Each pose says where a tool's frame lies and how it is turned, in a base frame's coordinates. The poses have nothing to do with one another.
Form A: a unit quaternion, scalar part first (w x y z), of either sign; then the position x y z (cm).
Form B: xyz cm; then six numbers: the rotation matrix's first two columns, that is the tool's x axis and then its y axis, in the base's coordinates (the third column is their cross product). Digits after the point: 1 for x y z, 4 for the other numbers.
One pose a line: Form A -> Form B
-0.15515, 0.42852, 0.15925, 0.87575, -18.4, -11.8, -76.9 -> -18.4, -11.8, -76.9, -0.5846, -0.1353, 0.8000, 0.4082, -0.9011, 0.1460
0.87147, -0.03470, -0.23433, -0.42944, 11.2, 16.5, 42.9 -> 11.2, 16.5, 42.9, 0.5213, -0.7322, 0.4382, 0.7648, 0.6288, 0.1408
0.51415, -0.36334, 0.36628, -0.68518, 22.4, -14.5, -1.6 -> 22.4, -14.5, -1.6, -0.2073, -0.9707, 0.1213, 0.4384, -0.2030, -0.8756
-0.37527, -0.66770, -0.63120, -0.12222, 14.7, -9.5, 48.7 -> 14.7, -9.5, 48.7, 0.1733, 0.9346, -0.3105, 0.7512, 0.0785, 0.6554
